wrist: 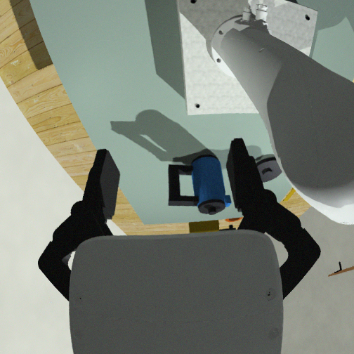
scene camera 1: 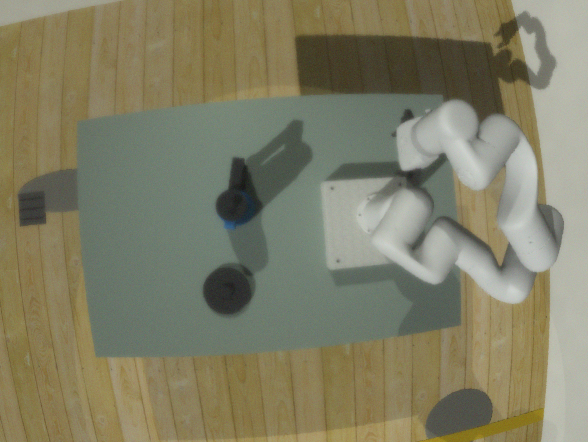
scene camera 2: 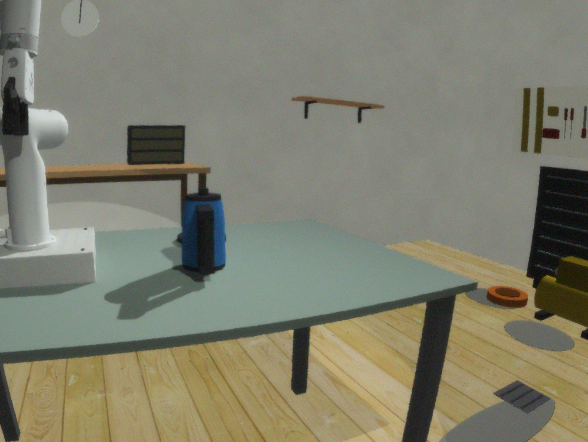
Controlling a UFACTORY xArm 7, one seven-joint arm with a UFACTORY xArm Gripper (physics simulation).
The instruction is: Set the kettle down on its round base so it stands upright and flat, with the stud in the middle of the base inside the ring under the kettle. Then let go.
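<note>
The blue kettle (scene camera 1: 233,204) (scene camera 2: 218,235) (wrist: 209,180) stands upright on the table, apart from its base. It has a black lid and a black handle, which points to the top in scene camera 1 and left in the wrist view. The dark round base (scene camera 1: 215,301) (wrist: 273,171) lies flat below the kettle in scene camera 1, with a small stud (scene camera 1: 229,288) in its middle. The arm partly hides the base in the wrist view; the kettle mostly hides it in scene camera 2. My gripper (scene camera 1: 401,150) (scene camera 2: 16,127) (wrist: 170,155) is open and empty, high up and well away from the kettle.
The arm's white mounting block (scene camera 1: 342,225) (scene camera 2: 75,267) (wrist: 200,95) stands on the green table (scene camera 1: 150,310) (scene camera 2: 300,280) (wrist: 75,50), between the kettle and the table's right edge in scene camera 1. A workbench (scene camera 2: 100,171) stands behind by the wall.
</note>
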